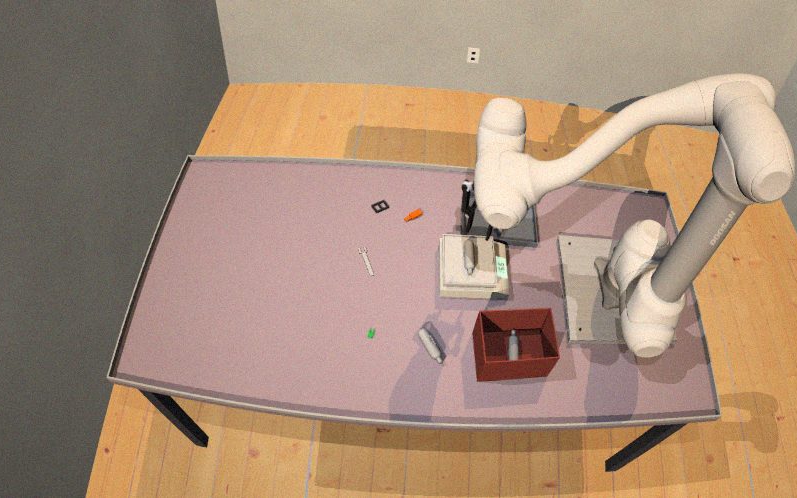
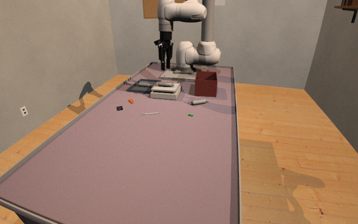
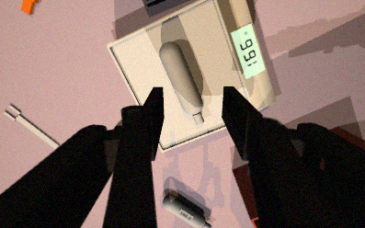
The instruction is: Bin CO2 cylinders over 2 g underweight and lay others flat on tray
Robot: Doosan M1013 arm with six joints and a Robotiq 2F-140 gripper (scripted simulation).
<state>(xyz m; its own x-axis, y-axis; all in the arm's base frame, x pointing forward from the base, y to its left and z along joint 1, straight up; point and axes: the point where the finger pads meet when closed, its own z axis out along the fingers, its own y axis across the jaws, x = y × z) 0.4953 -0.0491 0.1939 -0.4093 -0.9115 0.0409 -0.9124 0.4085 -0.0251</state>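
My hand is 160 mm above the scale plate and 10 mm short of it. Round my hand: grey tray 210 mm below, 200 mm to the right, 110 mm behind; orange piece 210 mm below, 200 mm to the right, 170 mm ahead; beige scale 180 mm below.
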